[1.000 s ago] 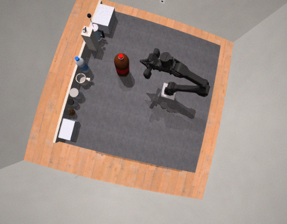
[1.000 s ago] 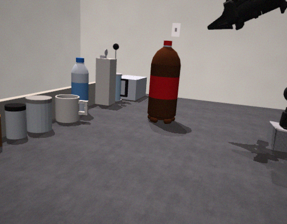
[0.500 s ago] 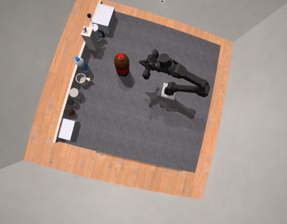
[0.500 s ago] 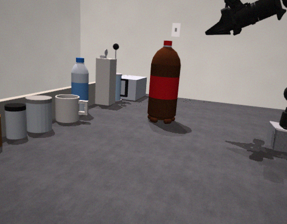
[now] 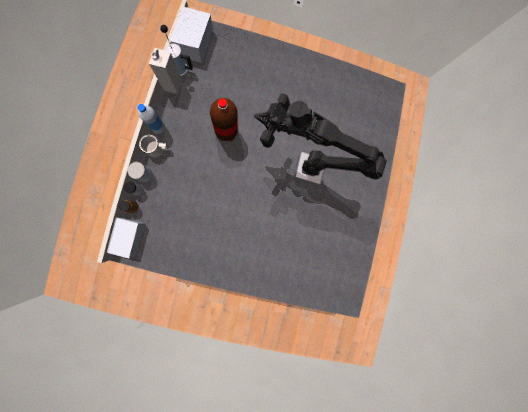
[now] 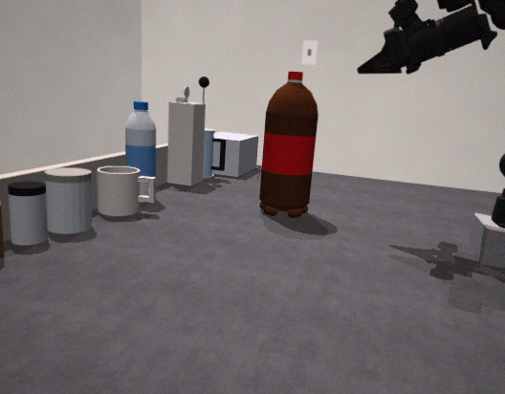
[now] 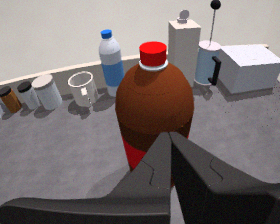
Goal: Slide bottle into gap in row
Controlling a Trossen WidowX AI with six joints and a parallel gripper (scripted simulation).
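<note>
The brown cola bottle lies 160 mm ahead of my hand, 20 mm to the right of it and 170 mm below it. The rest, counted from my hand: white microwave-like box 440 mm ahead, 440 mm to the right, 270 mm below; blue-capped water bottle 480 mm ahead, 40 mm to the left, 220 mm below; blue pitcher 450 mm ahead, 280 mm to the right, 180 mm below.
</note>
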